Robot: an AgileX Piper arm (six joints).
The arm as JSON. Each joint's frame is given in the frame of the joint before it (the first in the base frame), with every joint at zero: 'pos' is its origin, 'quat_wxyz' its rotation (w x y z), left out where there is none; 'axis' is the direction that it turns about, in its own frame. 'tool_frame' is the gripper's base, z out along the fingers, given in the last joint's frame.
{
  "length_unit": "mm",
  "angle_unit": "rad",
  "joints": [
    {
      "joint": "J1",
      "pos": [
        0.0,
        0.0,
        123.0
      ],
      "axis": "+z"
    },
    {
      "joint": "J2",
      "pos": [
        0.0,
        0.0,
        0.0
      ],
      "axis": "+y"
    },
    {
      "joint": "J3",
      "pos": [
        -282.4,
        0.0,
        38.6
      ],
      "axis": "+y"
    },
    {
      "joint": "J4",
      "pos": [
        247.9,
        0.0,
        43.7
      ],
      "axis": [
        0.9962,
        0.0,
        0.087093
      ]
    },
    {
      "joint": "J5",
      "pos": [
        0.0,
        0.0,
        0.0
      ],
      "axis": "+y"
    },
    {
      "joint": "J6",
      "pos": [
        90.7,
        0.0,
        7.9
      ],
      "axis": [
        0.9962,
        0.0,
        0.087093
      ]
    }
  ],
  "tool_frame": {
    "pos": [
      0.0,
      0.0,
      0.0
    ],
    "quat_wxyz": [
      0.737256,
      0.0,
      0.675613,
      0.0
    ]
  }
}
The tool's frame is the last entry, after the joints.
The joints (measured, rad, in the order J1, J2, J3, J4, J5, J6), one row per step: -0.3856 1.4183 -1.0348 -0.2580 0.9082 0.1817; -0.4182 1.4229 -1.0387 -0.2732 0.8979 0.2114; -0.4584 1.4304 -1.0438 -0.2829 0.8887 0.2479; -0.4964 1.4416 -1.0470 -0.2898 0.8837 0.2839; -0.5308 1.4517 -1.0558 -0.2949 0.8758 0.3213; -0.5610 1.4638 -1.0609 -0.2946 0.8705 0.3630; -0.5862 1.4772 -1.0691 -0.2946 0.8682 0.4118; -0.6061 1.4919 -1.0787 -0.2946 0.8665 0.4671; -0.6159 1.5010 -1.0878 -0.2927 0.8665 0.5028; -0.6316 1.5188 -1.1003 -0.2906 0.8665 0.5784; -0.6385 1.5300 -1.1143 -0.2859 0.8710 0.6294; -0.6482 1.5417 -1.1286 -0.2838 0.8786 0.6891; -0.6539 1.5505 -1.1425 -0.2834 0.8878 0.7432; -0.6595 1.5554 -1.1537 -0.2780 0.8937 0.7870; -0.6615 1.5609 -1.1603 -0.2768 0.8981 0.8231; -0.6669 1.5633 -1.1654 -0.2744 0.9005 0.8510; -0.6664 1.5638 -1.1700 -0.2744 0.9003 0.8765
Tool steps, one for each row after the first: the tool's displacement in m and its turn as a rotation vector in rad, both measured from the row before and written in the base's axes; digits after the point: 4 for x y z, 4 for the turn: -0.0024 -0.0097 0.0004 -0.0085 -0.0131 -0.0525; -0.0033 -0.0114 -0.0002 -0.0012 -0.0152 -0.0678; -0.0035 -0.0107 -0.0020 0.0046 -0.0076 -0.0669; -0.0026 -0.0100 -0.0001 0.0017 -0.0177 -0.0642; -0.0025 -0.0085 -0.0019 0.0106 -0.0150 -0.0662; -0.0016 -0.0076 -0.0015 0.0117 -0.0169 -0.0683; -0.0006 -0.0066 -0.0016 0.0127 -0.0192 -0.0691; 0.0004 -0.0036 -0.0002 0.0081 -0.0153 -0.0425; 0.0006 -0.0060 -0.0019 0.0182 -0.0270 -0.0844; 0.0013 -0.0033 0.0003 0.0129 -0.0214 -0.0556; 0.0005 -0.0041 0.0001 0.0138 -0.0206 -0.0663; 0.0007 -0.0029 0.0009 0.0106 -0.0181 -0.0572; 0.0004 -0.0022 0.0013 0.0101 -0.0205 -0.0485; 0.0006 -0.0013 0.0000 0.0081 -0.0121 -0.0363; -0.0004 -0.0017 0.0005 0.0057 -0.0125 -0.0321; 0.0007 -0.0003 0.0011 0.0013 -0.0134 -0.0226
